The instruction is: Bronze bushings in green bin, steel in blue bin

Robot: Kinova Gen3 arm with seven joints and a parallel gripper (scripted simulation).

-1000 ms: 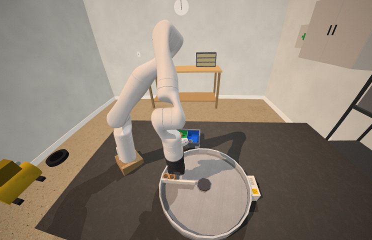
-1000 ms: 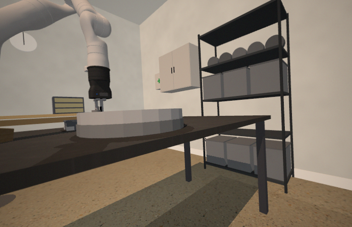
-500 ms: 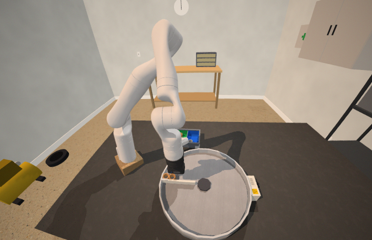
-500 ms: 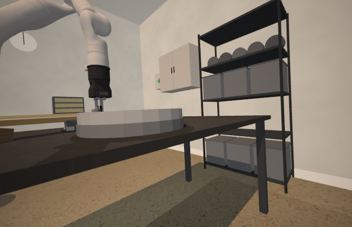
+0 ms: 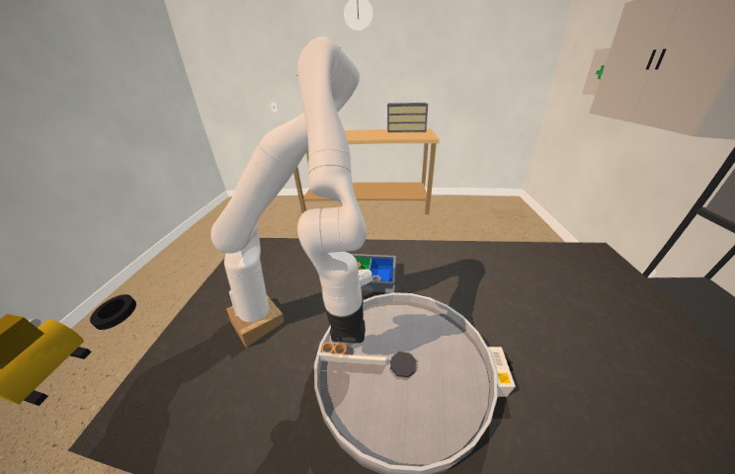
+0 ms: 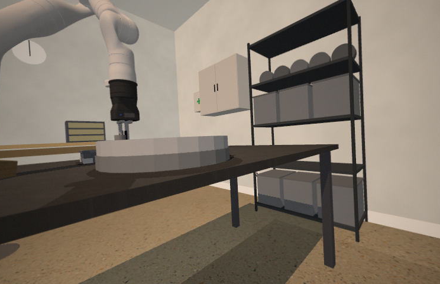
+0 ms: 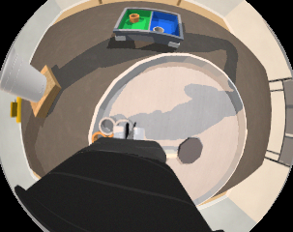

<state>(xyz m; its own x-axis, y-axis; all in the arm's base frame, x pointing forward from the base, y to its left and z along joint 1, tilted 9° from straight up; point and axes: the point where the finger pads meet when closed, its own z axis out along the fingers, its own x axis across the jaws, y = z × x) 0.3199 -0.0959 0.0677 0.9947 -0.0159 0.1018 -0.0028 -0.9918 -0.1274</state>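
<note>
Now: the green bin 2 cm ahead of my hand, 31 cm to the left of it and 7 cm below it. Round my hand: turntable (13 cm ahead, 5 cm to the right, 4 cm below).
</note>
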